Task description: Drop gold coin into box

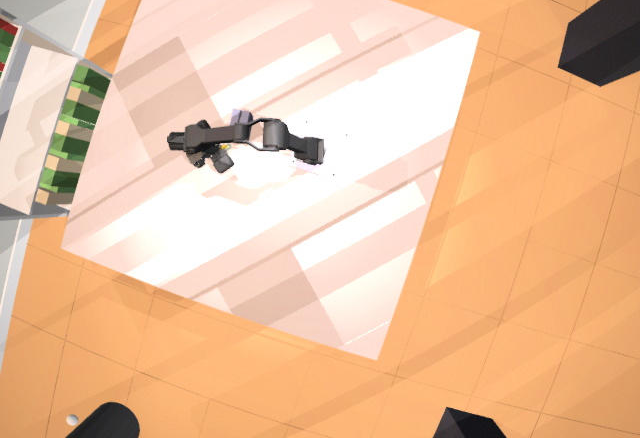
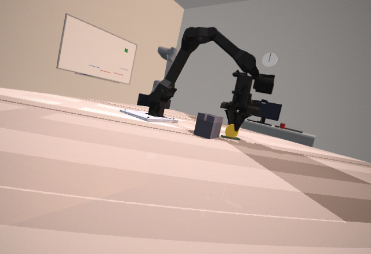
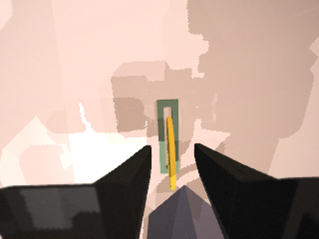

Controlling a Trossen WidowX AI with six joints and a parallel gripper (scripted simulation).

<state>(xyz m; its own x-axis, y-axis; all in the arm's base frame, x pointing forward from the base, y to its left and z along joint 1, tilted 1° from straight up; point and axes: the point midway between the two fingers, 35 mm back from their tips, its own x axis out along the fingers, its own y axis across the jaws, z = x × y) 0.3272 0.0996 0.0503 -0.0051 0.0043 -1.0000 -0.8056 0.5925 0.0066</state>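
My gripper tip is now 10 mm above the gold coin.
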